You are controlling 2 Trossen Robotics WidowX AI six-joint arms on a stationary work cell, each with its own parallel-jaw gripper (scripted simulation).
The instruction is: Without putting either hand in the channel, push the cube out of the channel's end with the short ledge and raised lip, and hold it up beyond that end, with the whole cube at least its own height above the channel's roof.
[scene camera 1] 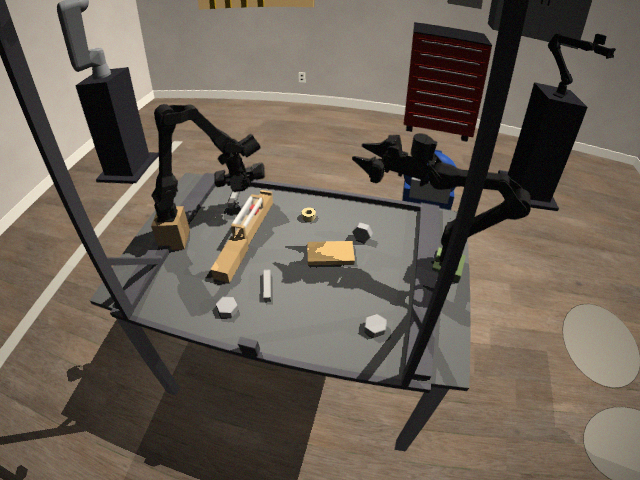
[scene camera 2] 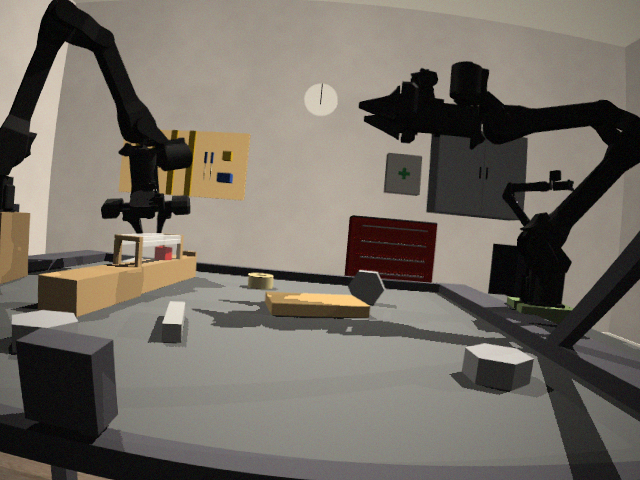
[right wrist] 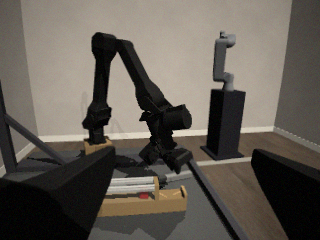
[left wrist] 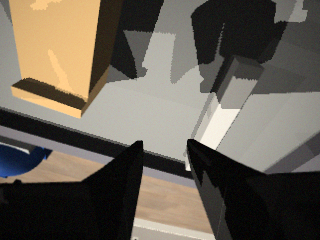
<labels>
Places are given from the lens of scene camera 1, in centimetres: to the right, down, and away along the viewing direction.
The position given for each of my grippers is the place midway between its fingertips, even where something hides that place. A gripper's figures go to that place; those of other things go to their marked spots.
my left gripper [scene camera 1: 244,187]: -29, -20, 149
my right gripper [scene camera 1: 357,151]: 11, -26, 114
flat tan plate [scene camera 1: 333,252]: 4, 4, 130
</labels>
